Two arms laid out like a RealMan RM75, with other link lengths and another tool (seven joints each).
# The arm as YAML. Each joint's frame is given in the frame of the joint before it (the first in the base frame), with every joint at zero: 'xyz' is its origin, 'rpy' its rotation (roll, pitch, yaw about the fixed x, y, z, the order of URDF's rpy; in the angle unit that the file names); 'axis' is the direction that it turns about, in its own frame. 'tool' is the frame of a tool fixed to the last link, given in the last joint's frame.
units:
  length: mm
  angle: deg
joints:
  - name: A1
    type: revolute
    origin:
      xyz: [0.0, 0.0, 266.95]
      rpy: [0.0, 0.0, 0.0]
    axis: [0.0, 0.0, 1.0]
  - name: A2
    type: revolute
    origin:
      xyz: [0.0, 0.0, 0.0]
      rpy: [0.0, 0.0, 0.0]
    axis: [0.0, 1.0, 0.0]
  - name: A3
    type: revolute
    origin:
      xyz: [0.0, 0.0, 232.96]
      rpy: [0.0, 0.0, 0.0]
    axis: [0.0, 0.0, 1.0]
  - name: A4
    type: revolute
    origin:
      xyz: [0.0, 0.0, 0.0]
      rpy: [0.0, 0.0, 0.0]
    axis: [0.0, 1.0, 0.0]
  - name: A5
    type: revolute
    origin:
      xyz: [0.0, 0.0, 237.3]
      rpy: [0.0, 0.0, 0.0]
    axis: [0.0, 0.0, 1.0]
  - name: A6
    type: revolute
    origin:
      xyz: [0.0, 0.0, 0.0]
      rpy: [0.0, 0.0, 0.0]
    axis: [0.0, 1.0, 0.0]
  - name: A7
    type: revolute
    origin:
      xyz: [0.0, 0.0, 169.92]
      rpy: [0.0, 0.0, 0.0]
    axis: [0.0, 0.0, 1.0]
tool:
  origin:
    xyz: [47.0, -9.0, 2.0]
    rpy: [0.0, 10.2, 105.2]
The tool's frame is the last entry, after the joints.
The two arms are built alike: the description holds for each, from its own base.
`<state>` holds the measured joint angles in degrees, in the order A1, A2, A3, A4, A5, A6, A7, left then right.
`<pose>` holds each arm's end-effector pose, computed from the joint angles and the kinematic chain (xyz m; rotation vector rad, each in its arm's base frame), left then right.
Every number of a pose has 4 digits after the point. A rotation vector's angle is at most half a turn.
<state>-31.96 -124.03 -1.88 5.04 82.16 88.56 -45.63 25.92 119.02 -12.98 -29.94 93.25 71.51 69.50</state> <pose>-0.2659 0.3576 0.0919 -1.2845 0.8258 -0.0528 0.3161 0.3804 0.1717 -1.6658 -0.1877 -0.0769</pose>
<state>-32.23 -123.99 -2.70 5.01 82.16 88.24 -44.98 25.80 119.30 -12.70 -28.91 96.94 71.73 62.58</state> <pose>-0.2662 0.3589 0.0935 -1.2774 0.8227 -0.0370 0.3142 0.3760 0.1735 -1.5889 -0.2348 -0.1275</pose>
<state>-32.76 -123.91 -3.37 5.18 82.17 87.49 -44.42 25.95 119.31 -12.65 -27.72 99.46 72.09 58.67</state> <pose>-0.2658 0.3623 0.0952 -1.2750 0.8230 -0.0203 0.3122 0.3744 0.1739 -1.5440 -0.2554 -0.1460</pose>
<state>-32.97 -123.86 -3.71 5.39 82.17 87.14 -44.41 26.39 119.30 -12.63 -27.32 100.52 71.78 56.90</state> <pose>-0.2662 0.3639 0.0967 -1.2740 0.8211 -0.0136 0.3101 0.3763 0.1744 -1.5237 -0.2655 -0.1587</pose>
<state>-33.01 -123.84 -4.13 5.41 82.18 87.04 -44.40 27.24 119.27 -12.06 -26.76 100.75 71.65 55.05</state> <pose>-0.2671 0.3640 0.0977 -1.2715 0.8156 -0.0093 0.3061 0.3798 0.1735 -1.5081 -0.2827 -0.1688</pose>
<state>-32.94 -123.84 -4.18 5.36 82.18 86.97 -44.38 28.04 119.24 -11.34 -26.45 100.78 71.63 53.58</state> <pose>-0.2678 0.3638 0.0975 -1.2728 0.8133 -0.0077 0.3022 0.3828 0.1737 -1.4925 -0.2984 -0.1769</pose>
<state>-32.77 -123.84 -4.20 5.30 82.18 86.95 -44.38 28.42 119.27 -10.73 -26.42 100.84 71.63 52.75</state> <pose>-0.2689 0.3630 0.0973 -1.2745 0.8103 -0.0058 0.3008 0.3839 0.1749 -1.4798 -0.3043 -0.1836</pose>
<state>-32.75 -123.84 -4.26 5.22 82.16 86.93 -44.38 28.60 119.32 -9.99 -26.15 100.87 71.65 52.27</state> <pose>-0.2691 0.3629 0.0972 -1.2748 0.8079 -0.0058 0.3015 0.3836 0.1753 -1.4712 -0.2986 -0.1861</pose>
